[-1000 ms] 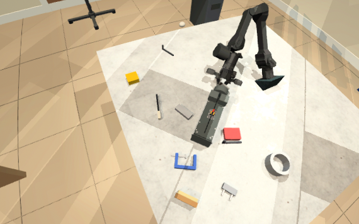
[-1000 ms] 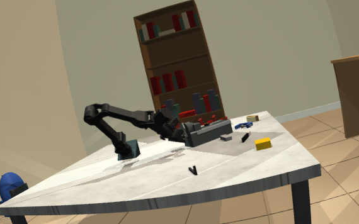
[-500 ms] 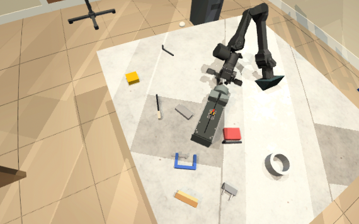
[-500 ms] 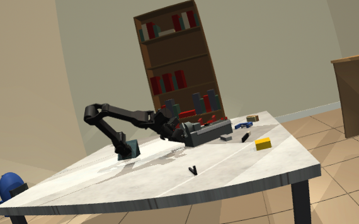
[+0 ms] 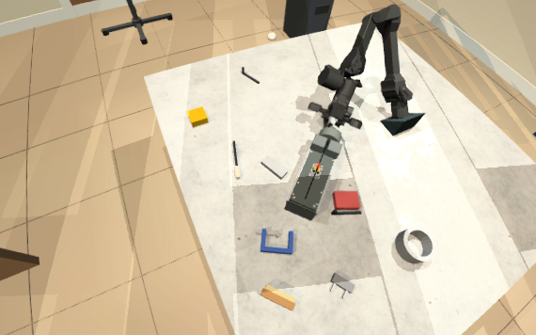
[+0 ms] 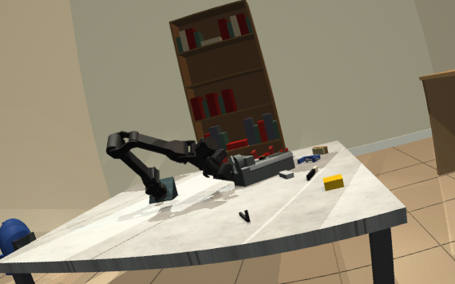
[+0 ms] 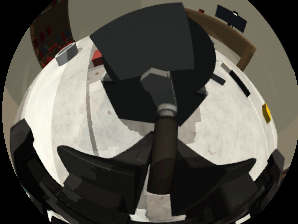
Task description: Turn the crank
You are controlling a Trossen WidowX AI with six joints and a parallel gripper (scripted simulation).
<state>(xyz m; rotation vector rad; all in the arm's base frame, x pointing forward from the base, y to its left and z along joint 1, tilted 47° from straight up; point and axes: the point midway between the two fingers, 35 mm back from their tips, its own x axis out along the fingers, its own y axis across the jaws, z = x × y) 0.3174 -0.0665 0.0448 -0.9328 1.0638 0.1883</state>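
Right now the crank handle is 2 cm behind my gripper tip, 1 cm to the right of it and 3 cm above it. From my gripper tip the other things lie so: grey block (21 cm ahead, 2 cm below); red pointer (12 cm ahead, 9 cm to the left, 5 cm above); red block (8 cm ahead, 21 cm to the left, 2 cm below).
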